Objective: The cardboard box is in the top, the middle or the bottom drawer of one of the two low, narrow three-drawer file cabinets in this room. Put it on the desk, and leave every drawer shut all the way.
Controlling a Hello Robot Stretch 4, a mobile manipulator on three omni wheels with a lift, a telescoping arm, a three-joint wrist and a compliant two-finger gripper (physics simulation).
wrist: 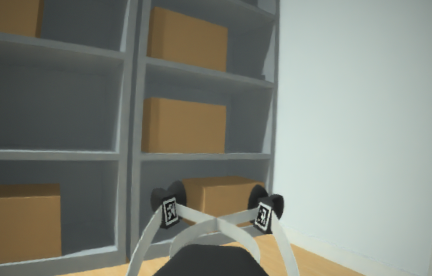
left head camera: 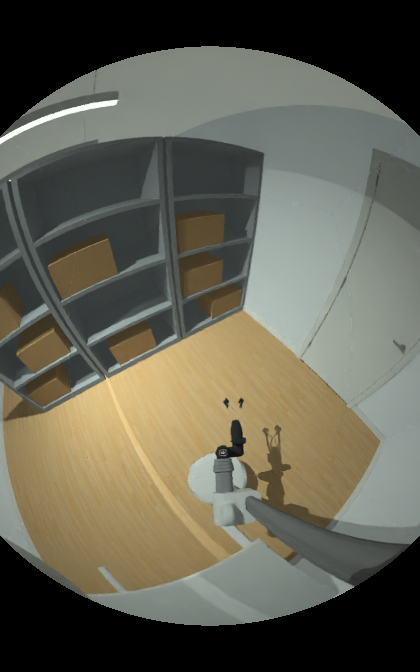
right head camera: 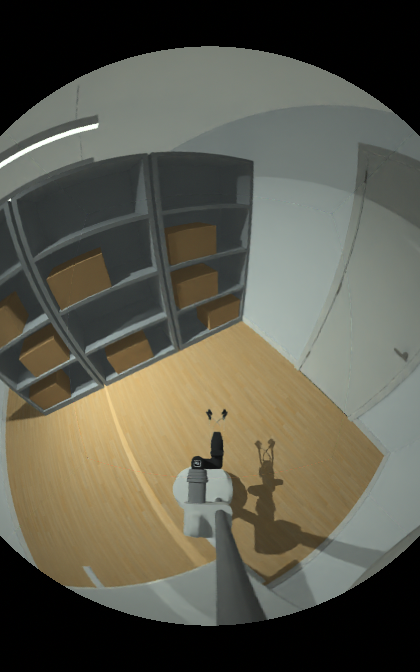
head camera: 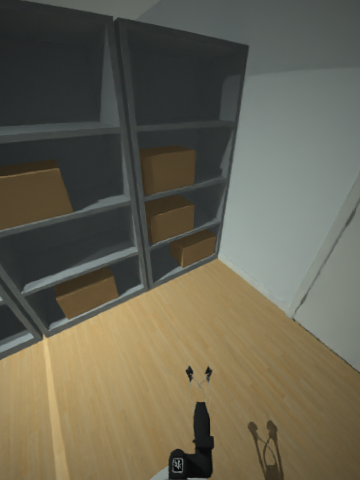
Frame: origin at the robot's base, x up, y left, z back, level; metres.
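Seen in the pictures: gripper, fingertip midpoint: (wrist: pixel 217 198) (left head camera: pixel 232 397) (right head camera: pixel 216 408) (head camera: pixel 198 366).
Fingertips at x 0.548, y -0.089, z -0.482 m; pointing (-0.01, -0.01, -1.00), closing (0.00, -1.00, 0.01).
Note:
Offsets run from my fingertips to a thing's top centre. "pt": to the spot under its first point. Level surfaces: height alone.
My gripper (head camera: pixel 199 373) (left head camera: pixel 234 402) (right head camera: pixel 217 414) (wrist: pixel 217 198) is open and empty, above the wooden floor and in front of the shelves. A pale grey desk top {dx +0.145 m} (left head camera: pixel 260 575) (right head camera: pixel 125 602), crossed by a lighter stripe, is partly visible at the bottom of both side head views, beyond the robot's base and arm. Neither file cabinet shows in these views, and no drawer shows. Several brown boxes stand on open shelves; the frames show no box in a drawer.
Tall grey shelf units (head camera: pixel 142 250) (left head camera: pixel 175 250) (wrist: pixel 136 175) stand ahead and to the left, holding brown boxes {dx +0.686, dy +0.244, dz -1.226 m} (head camera: pixel 167 170) (left head camera: pixel 200 232) (right head camera: pixel 192 245) (wrist: pixel 187 127). A pale wall is at the right, with a closed door {pt dx +0.392, dy -1.084, dz -0.358 m} (left head camera: pixel 370 310) (right head camera: pixel 370 320). The arm's shadow falls right of the gripper.

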